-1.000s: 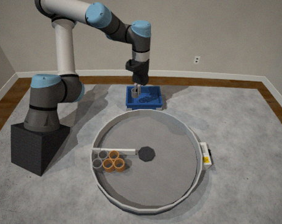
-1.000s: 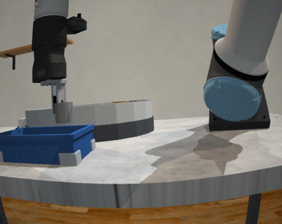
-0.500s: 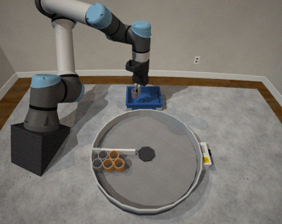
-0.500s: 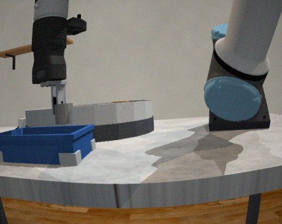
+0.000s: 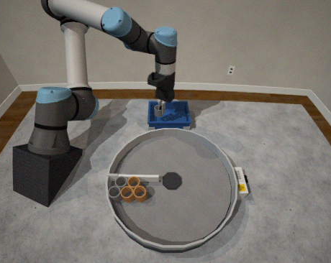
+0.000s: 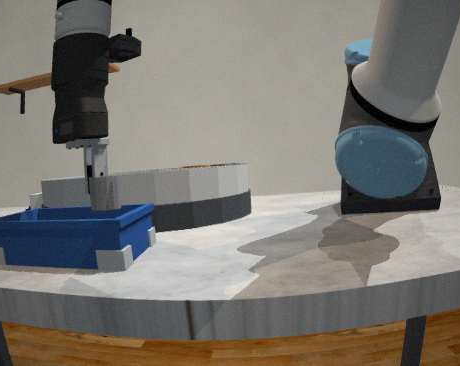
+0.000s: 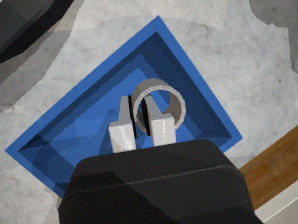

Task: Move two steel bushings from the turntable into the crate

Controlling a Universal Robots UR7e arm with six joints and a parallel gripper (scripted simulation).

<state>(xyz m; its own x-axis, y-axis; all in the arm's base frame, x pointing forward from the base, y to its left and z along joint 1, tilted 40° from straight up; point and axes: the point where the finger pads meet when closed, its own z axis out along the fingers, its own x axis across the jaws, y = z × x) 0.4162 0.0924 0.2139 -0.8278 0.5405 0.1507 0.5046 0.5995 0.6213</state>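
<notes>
Now: hand 60 mm above the blue crate, 30 mm to the right of it and 30 mm short of it. The rest, counted from my hand: round turntable (320 mm to the right, 30 mm below, 30 mm ahead).
</notes>
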